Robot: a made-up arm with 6 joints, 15 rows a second.
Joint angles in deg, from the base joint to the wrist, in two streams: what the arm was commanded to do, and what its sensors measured. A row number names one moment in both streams.
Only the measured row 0 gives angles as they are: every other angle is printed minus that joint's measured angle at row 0.
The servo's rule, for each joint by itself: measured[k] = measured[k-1] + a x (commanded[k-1-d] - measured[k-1]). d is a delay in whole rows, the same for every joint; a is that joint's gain. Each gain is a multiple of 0.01, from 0.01 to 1. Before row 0 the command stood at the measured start. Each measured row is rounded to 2 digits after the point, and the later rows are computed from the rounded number. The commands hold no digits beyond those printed.
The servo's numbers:
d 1
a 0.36 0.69 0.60 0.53 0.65 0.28
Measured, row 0:
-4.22 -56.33 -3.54 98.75 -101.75 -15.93
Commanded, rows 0 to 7:
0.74 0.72 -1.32 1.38 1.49 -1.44
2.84 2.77 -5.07 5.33 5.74 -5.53
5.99 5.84 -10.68 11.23 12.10 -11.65
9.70 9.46 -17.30 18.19 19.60 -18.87
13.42 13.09 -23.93 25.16 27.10 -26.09
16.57 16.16 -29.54 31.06 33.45 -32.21
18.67 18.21 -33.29 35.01 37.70 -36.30
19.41 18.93 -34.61 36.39 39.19 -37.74
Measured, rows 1 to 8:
0.00 0.00 0.00 0.00 0.00 0.00
0.27 0.50 -0.79 0.73 0.97 -0.40
1.20 2.07 -3.36 3.17 4.07 -1.84
2.92 4.67 -7.75 7.44 9.29 -4.59
5.36 7.98 -13.48 13.14 15.99 -8.59
8.26 11.51 -19.75 19.51 23.21 -13.49
11.25 14.72 -25.62 25.63 29.87 -18.73
13.92 17.13 -30.22 30.60 34.96 -23.65

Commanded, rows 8 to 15:
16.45 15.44 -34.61 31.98 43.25 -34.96
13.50 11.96 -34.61 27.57 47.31 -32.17
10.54 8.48 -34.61 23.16 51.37 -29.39
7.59 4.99 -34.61 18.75 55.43 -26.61
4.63 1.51 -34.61 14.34 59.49 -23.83
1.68 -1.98 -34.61 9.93 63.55 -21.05
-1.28 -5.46 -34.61 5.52 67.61 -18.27
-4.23 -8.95 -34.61 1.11 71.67 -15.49
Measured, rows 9 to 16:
15.90 18.37 -32.85 33.67 37.71 -27.60
16.10 16.35 -33.91 32.77 41.31 -29.66
15.16 13.32 -34.33 30.01 45.21 -30.36
13.50 9.98 -34.50 26.38 49.21 -30.09
11.37 6.54 -34.57 22.34 53.25 -29.12
8.94 3.07 -34.59 18.10 57.31 -27.64
6.33 -0.41 -34.60 13.77 61.37 -25.79
3.59 -3.89 -34.61 9.40 65.43 -23.68

